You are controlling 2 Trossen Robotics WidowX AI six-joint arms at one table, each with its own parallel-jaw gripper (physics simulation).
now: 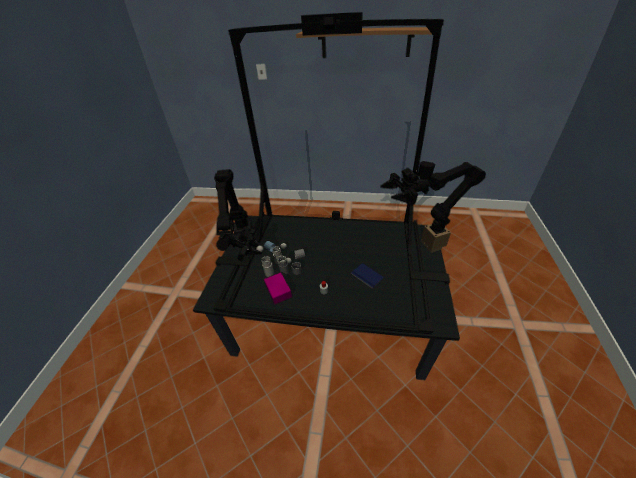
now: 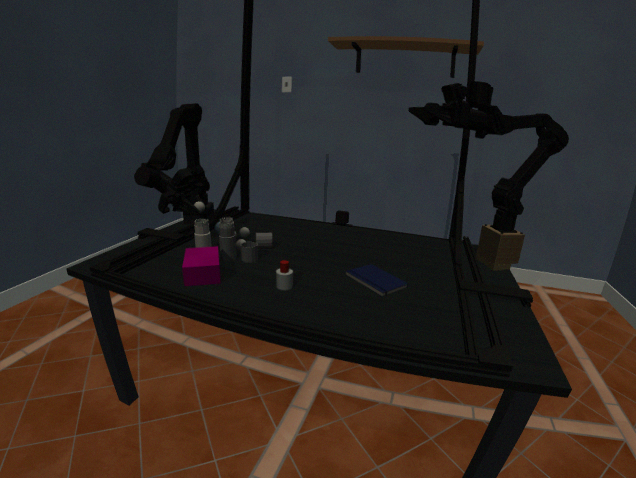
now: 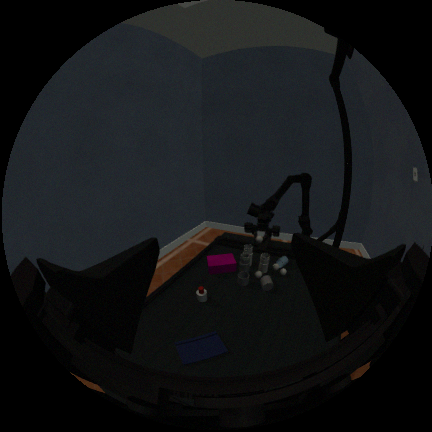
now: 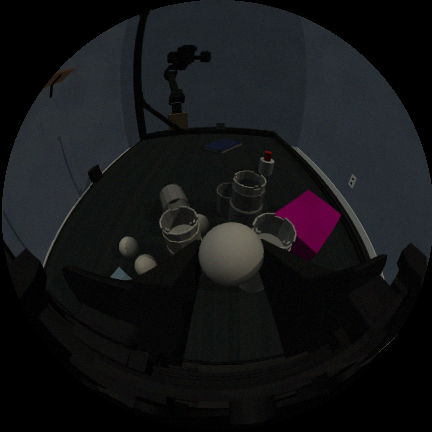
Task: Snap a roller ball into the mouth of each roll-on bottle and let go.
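Where they show: left gripper, fingertip midpoint: [image 1: 385, 191] [image 2: 416, 108] [image 3: 226, 243] [image 4: 195, 50]; right gripper, fingertip midpoint: [image 1: 262, 250] [image 2: 202, 210] [image 3: 258, 241] [image 4: 228, 245]; left arm's base, origin of the base link: [image 1: 437, 229] [image 2: 503, 229] [image 4: 176, 112]; right arm's base, origin of the base link: [image 1: 242, 225].
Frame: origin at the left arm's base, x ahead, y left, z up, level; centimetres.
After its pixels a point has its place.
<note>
My right gripper [image 4: 228, 245] @(y -18.3, x 91.2, z 0.7 cm) is shut on a white roller ball [image 1: 260, 248] @(y -17.8, x 91.9, z 2.9 cm) [image 2: 198, 206] @(y -17.1, x 92.1, z 2.3 cm) [image 3: 259, 238] @(y -18.7, x 90.9, z 2.7 cm) [image 4: 231, 254] @(y -19.3, x 93.0, z 3.2 cm) and holds it up, above the height of the bottle mouths. Three upright roll-on bottles with open mouths stand close by: one at the left [image 1: 266, 266] @(y -11.1, x 91.4, z -3.8 cm) [image 2: 202, 234] @(y -11.1, x 90.3, z -4.4 cm) [image 4: 273, 232] @(y -11.6, x 89.7, z -3.4 cm), one nearer the middle [image 1: 282, 264] @(y -8.5, x 83.5, z -2.8 cm) [image 4: 247, 197] @(y -11.8, x 84.7, z -2.2 cm) and one at the back [image 1: 277, 253] @(y -18.3, x 84.1, z -4.0 cm) [image 4: 180, 230] @(y -20.0, x 83.3, z -5.4 cm). Three loose white balls lie on the table: one ball [image 4: 128, 246] @(y -28.3, x 80.2, z -8.5 cm), a second ball [image 4: 145, 265] @(y -26.1, x 84.5, z -8.3 cm) and a third ball [image 4: 202, 224] @(y -16.3, x 80.8, z -8.6 cm), partly hidden. My left gripper [image 1: 393, 191] @(y 0.1, x 35.1, z 32.2 cm) [image 3: 226, 243] @(y 0.1, x 35.1, z 32.2 cm) is open and empty, high above the table.
A magenta box [image 1: 278, 287] @(y 1.9, x 88.5, z -6.6 cm) [image 2: 201, 265] @(y 6.0, x 87.7, z -6.6 cm) stands in front of the bottles. A grey cup [image 1: 296, 268] @(y -11.2, x 76.5, z -11.4 cm) [image 2: 249, 252] @(y -6.9, x 76.6, z -8.4 cm), a lying grey cylinder [image 1: 299, 253] @(y -17.4, x 72.7, z -7.4 cm) [image 2: 263, 238] @(y -16.8, x 72.7, z -7.9 cm) and a light blue piece [image 1: 269, 246] @(y -28.8, x 86.9, z -7.3 cm) are near them. A red-topped white bottle [image 2: 284, 278] @(y 9.8, x 67.9, z -8.5 cm) and a blue book [image 2: 376, 279] @(y 8.4, x 44.9, z -10.4 cm) lie farther right.
</note>
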